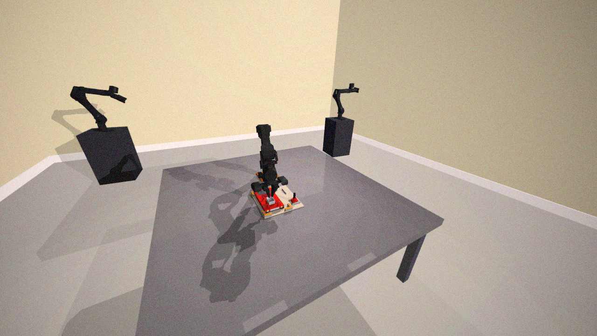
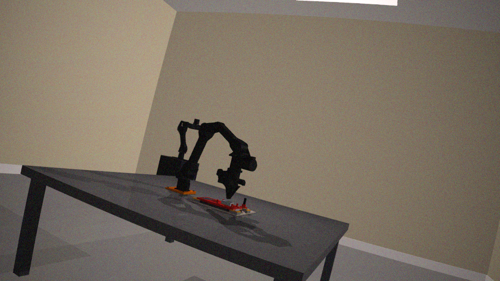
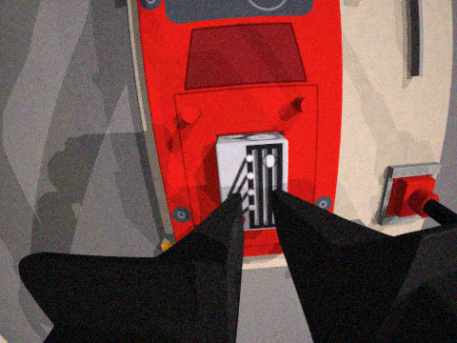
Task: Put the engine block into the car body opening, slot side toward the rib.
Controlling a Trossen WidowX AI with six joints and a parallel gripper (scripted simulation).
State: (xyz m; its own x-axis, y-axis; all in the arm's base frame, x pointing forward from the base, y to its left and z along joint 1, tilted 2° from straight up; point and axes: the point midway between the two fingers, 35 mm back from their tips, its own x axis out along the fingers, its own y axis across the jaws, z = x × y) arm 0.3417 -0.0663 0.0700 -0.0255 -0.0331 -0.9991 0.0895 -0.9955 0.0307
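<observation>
My gripper tip is 30 mm above the engine block.
</observation>
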